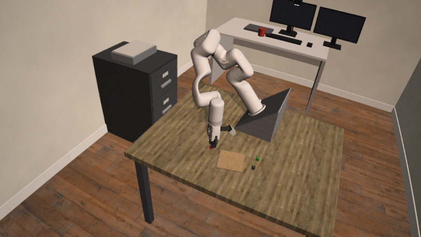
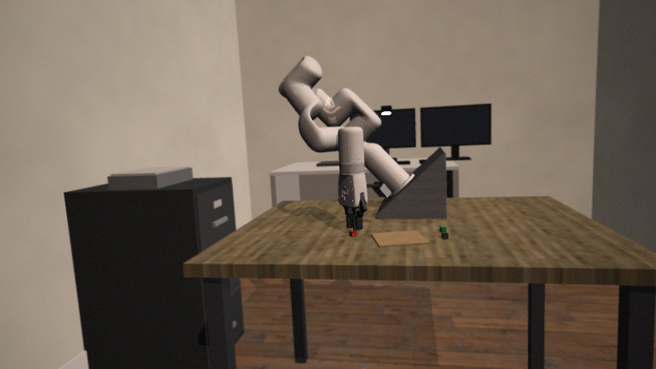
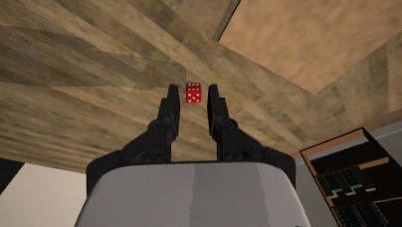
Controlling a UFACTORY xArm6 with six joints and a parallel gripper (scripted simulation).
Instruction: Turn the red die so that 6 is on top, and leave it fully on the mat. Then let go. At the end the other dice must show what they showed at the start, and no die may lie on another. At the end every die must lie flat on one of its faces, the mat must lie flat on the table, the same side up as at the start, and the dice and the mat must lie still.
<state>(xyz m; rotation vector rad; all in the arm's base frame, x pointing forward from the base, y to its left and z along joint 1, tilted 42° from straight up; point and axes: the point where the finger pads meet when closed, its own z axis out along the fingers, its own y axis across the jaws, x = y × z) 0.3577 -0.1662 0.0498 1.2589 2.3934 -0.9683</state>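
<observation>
My hand is 1 cm to the left of the red die and 3 cm above it. Round my hand: tan mat: 5 cm ahead, 13 cm to the left, 4 cm below; then black die: 5 cm ahead, 26 cm to the left, 3 cm below; then green die: 3 cm behind, 26 cm to the left, 3 cm below.
</observation>
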